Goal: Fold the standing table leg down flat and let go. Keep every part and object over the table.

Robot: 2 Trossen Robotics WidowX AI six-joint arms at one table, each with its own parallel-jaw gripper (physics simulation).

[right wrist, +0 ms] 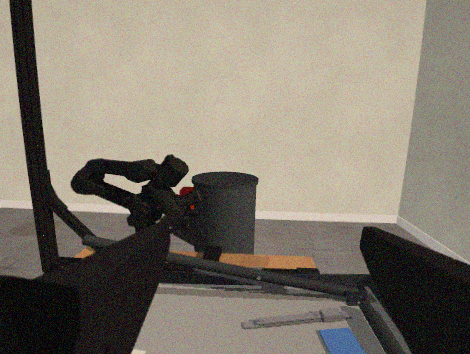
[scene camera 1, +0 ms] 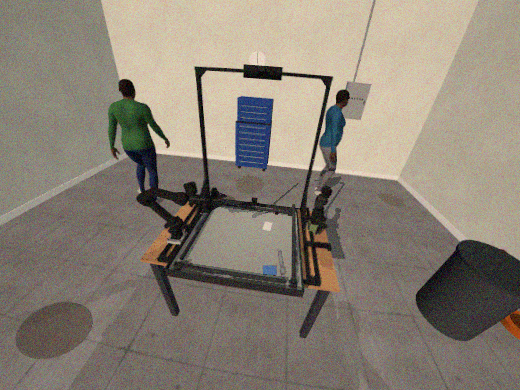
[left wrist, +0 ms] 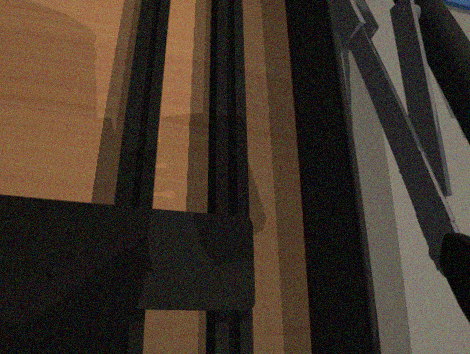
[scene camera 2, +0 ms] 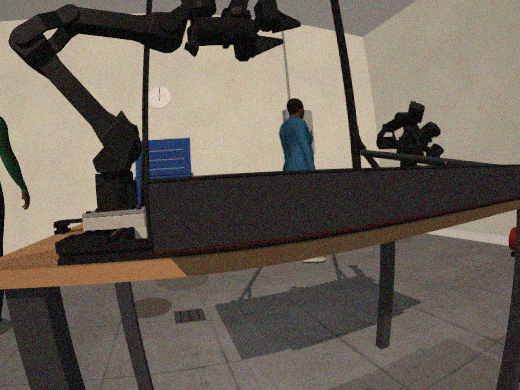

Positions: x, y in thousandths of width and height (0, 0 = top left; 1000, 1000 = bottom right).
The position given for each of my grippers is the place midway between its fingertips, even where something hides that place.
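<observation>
A grey tabletop (left wrist: 880, 849) and a folding brace (left wrist: 922, 600) are visible to me, and so is a grey latch-like bar (right wrist: 695, 891). I can see a table leg (scene camera 2: 839, 414), and the right wrist view gives me the leg (right wrist: 548, 775) too. As for my own hands, my left gripper (scene camera 2: 830, 414) is visible, and I find the left gripper (right wrist: 429, 688) (left wrist: 629, 699) in both wrist views as well. My right gripper (scene camera 2: 561, 86) (right wrist: 565, 662) is there too.
</observation>
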